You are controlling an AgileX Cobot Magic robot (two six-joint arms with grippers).
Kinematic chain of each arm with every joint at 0, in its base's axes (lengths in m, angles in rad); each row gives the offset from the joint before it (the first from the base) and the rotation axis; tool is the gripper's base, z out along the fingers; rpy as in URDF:
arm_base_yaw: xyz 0 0 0.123 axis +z
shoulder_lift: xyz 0 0 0 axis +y
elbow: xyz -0.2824 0 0.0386 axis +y
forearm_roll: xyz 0.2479 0 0.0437 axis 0.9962 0 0.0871
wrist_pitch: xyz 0 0 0 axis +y
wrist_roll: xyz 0.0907 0 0.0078 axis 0.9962 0 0.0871
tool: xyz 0 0 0 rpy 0 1.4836 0
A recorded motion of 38 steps. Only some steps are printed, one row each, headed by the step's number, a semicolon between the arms.
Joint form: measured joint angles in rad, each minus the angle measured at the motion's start. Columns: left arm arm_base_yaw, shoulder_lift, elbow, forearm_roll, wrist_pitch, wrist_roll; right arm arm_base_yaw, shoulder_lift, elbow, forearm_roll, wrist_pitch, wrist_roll.
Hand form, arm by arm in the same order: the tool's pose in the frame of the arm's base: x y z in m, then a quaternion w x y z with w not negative. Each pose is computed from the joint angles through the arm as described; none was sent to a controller.
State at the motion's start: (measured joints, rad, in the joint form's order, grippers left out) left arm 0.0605 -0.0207 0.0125 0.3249 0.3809 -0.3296; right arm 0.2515 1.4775 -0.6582 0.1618 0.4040 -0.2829
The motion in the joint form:
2: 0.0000 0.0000 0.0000 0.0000 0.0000 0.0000; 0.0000 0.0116 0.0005 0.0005 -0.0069 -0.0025
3: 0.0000 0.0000 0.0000 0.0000 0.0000 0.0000; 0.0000 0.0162 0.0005 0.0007 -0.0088 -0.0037
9: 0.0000 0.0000 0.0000 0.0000 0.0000 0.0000; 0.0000 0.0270 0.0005 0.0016 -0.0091 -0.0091
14: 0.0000 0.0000 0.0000 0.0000 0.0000 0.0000; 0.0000 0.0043 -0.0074 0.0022 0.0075 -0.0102
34: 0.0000 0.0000 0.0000 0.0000 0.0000 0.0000; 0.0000 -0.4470 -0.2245 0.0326 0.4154 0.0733
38: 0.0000 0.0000 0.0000 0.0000 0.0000 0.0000; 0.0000 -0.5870 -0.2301 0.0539 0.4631 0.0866
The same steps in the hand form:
2: 0.0508 0.0139 0.1775 0.60461 -0.07055 0.79130 0.05753; 0.2435 0.0685 0.1714 0.21316 -0.19431 0.95654 0.04295
3: 0.0508 0.0139 0.1775 0.60461 -0.07055 0.79130 0.05753; 0.2439 0.0685 0.1703 0.21186 -0.19474 0.95675 0.04269
9: 0.0508 0.0139 0.1775 0.60461 -0.07055 0.79130 0.05753; 0.2444 0.0687 0.1676 0.20685 -0.19700 0.95741 0.04210
14: 0.0508 0.0139 0.1775 0.60461 -0.07055 0.79130 0.05753; 0.2437 0.0688 0.1746 0.21373 -0.19796 0.95563 0.04360
34: 0.0508 0.0139 0.1775 0.60461 -0.07055 0.79130 0.05753; 0.1880 0.0616 0.3228 0.33503 -0.17669 0.92048 0.09620
38: 0.0508 0.0139 0.1775 0.60461 -0.07055 0.79130 0.05753; 0.1558 0.0554 0.3473 0.37900 -0.17185 0.90225 0.11303

